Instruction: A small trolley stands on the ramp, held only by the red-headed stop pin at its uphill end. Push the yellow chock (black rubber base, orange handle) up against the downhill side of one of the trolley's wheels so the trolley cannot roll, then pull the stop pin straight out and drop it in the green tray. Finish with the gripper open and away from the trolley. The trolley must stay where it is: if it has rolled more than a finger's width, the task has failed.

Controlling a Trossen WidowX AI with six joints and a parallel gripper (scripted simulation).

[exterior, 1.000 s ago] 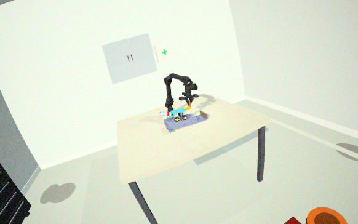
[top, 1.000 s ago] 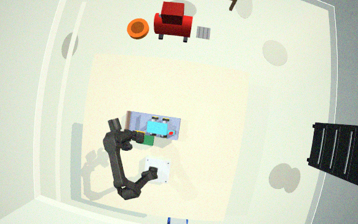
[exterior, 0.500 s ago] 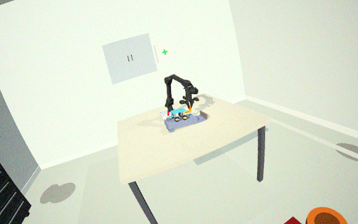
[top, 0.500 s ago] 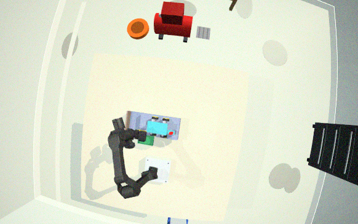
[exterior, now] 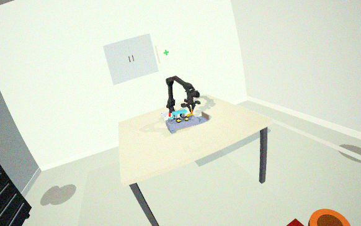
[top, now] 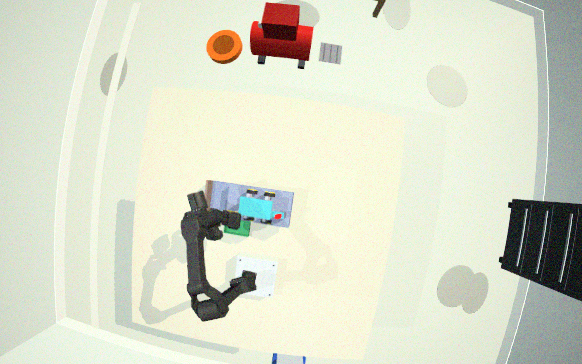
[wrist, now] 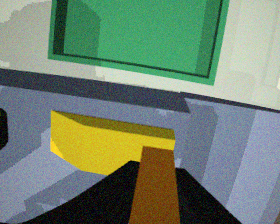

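The stop pin lies 5 cm ahead of my gripper tip, 23 cm to the right of it and 4 cm above it. The rest, counted from my gripper tip: brown end wall: 5 cm ahead, 12 cm to the left, 6 cm below; then green tray: 6 cm behind, 4 cm to the right, 10 cm below; then yellow chock: 2 cm to the right, 1 cm below.
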